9 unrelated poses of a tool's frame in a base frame.
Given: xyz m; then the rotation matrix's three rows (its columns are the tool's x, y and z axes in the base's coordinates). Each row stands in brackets.
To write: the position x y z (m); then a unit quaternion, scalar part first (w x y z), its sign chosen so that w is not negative. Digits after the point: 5 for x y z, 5 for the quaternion.
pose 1, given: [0.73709 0.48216 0.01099], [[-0.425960 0.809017 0.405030], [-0.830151 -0.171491 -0.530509], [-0.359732 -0.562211 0.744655]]
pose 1, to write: 0.73709 0.48216 0.01099 0.53554 -0.01480 0.35701 -0.76520
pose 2, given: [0.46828 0.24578 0.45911], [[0.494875 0.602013 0.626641], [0.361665 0.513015 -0.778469], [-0.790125 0.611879 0.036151]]
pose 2, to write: 0.46828 0.24578 0.45911 0.71485 0.48624 0.49548 -0.08406
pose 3, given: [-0.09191 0.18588 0.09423], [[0.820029 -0.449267 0.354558], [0.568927 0.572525 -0.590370], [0.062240 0.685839 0.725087]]
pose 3, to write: -0.09191 0.18588 0.09423 0.88284 0.36139 0.08278 0.28833
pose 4, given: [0.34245 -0.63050 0.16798], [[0.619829 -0.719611 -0.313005], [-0.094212 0.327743 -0.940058], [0.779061 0.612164 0.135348]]
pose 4, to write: 0.34245 -0.63050 0.16798 0.72162 0.53776 -0.37834 0.21667
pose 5, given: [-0.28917 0.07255 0.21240], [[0.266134 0.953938 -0.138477], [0.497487 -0.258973 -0.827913], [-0.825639 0.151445 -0.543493]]
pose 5, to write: -0.28917 0.07255 0.21240 0.34047 0.71913 0.50458 -0.33517
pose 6, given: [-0.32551 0.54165 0.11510], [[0.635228 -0.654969 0.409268], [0.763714 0.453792 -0.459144], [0.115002 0.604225 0.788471]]
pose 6, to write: -0.32551 0.54165 0.11510 0.84816 0.31343 0.08674 0.41817
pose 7, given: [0.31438 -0.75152 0.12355], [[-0.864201 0.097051 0.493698], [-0.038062 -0.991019 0.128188], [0.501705 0.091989 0.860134]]
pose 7, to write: 0.31438 -0.75152 0.12355 0.03505 -0.25821 -0.05711 -0.96376
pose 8, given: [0.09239 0.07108 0.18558], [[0.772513 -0.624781 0.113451], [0.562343 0.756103 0.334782], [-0.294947 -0.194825 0.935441]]
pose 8, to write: 0.09239 0.07108 0.18558 0.93060 -0.14228 0.10971 0.31891
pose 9, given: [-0.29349 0.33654 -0.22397], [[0.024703 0.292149 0.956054], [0.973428 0.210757 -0.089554], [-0.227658 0.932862 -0.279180]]
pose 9, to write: -0.29349 0.33654 -0.22397 0.48895 0.52276 0.60523 0.34834
